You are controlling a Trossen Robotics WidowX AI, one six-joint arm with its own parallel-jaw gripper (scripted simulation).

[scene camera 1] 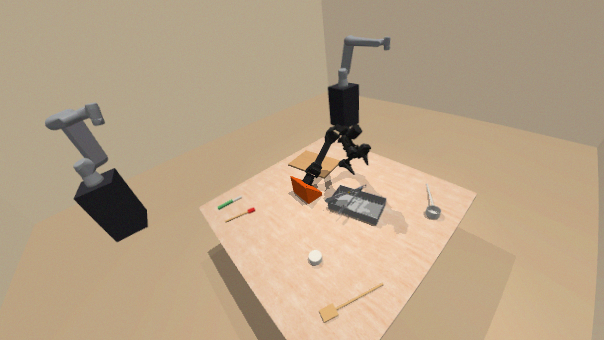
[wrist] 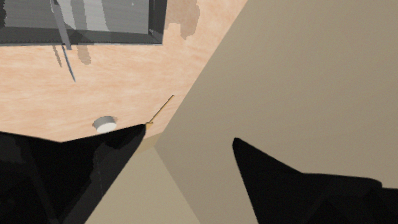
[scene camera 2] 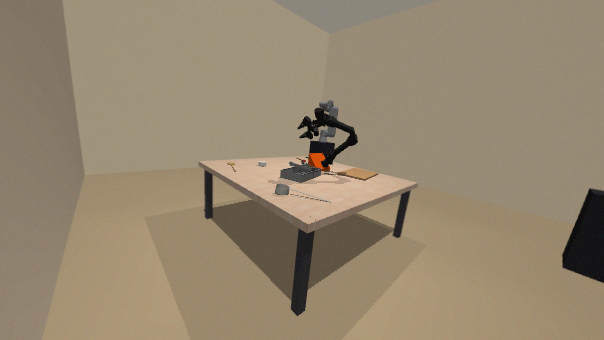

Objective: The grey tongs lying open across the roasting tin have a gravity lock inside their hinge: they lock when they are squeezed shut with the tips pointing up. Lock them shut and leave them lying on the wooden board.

Scene:
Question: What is my gripper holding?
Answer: Nothing.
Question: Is my gripper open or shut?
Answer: Open.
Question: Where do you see a roasting tin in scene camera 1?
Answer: At 365, 206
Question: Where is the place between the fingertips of my gripper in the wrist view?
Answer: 190, 135

